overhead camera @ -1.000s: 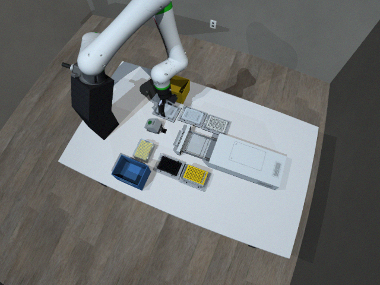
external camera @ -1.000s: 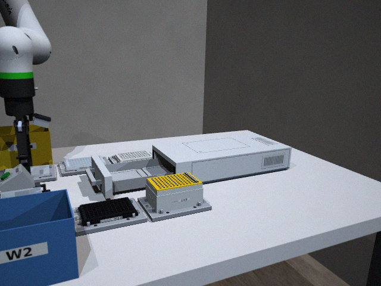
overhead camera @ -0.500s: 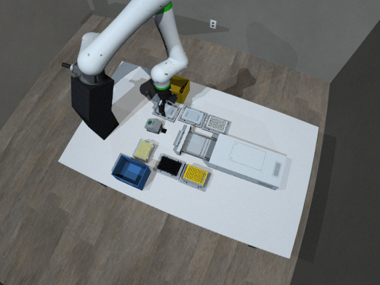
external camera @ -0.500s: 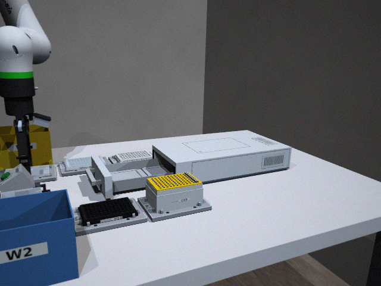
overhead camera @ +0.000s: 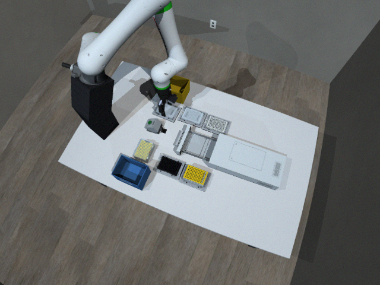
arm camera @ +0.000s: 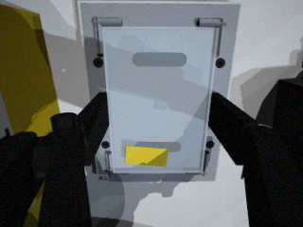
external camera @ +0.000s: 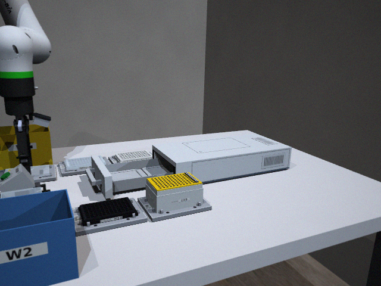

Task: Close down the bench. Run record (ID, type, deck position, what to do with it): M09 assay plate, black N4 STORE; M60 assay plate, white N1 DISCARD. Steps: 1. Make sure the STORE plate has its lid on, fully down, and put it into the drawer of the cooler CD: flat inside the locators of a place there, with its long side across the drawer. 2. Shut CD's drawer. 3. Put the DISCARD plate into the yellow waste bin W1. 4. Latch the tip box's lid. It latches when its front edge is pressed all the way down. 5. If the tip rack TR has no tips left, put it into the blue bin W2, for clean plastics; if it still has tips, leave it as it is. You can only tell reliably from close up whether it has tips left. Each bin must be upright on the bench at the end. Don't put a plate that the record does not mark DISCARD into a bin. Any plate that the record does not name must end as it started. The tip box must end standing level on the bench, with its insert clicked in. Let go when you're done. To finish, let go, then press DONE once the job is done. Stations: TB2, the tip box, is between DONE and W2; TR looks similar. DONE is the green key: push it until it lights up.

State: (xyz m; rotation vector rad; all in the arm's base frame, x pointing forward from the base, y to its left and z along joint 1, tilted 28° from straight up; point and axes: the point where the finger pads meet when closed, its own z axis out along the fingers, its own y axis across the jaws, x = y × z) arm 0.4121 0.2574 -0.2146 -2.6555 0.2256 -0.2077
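Now: hand 3 cm above the deck nest. The rest, counted from my hand: yellow insert (33 cm to the right, 3 cm behind, 1 cm above); yellow bin W1 (16 cm to the left); green done key (14 cm to the right, 6 cm behind, 3 cm above).
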